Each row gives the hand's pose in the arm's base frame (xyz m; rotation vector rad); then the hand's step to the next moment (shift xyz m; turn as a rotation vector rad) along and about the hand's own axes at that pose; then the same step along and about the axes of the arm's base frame.
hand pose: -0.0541 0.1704 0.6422 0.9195 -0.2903 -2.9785
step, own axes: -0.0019 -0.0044 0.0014 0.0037 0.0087 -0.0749
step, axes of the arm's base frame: 0.0010 0.0047 0.0014 0.0385 -0.0218 -0.0612
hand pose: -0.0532 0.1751 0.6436 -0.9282 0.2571 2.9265
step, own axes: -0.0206 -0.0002 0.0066 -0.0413 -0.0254 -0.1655
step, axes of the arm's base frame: 0.0131 0.0012 0.0172 0.1303 -0.0045 -0.1129
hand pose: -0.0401 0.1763 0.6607 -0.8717 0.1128 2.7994
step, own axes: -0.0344 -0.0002 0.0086 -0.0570 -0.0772 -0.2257
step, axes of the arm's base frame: 0.0229 -0.0046 0.0266 0.1875 0.0352 -0.1541
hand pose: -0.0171 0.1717 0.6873 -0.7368 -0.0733 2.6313
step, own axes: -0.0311 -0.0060 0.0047 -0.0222 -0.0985 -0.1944
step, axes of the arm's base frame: 0.0240 -0.0065 0.0201 0.1524 0.0703 -0.1408
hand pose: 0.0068 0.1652 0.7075 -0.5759 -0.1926 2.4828
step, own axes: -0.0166 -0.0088 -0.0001 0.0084 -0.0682 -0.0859
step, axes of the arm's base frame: 0.0168 -0.0022 0.0082 0.0663 0.0617 -0.0624
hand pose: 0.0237 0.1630 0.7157 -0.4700 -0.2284 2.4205
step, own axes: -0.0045 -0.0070 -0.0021 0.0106 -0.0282 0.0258
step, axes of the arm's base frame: 0.0081 0.0026 0.0013 -0.0015 0.0274 0.0287
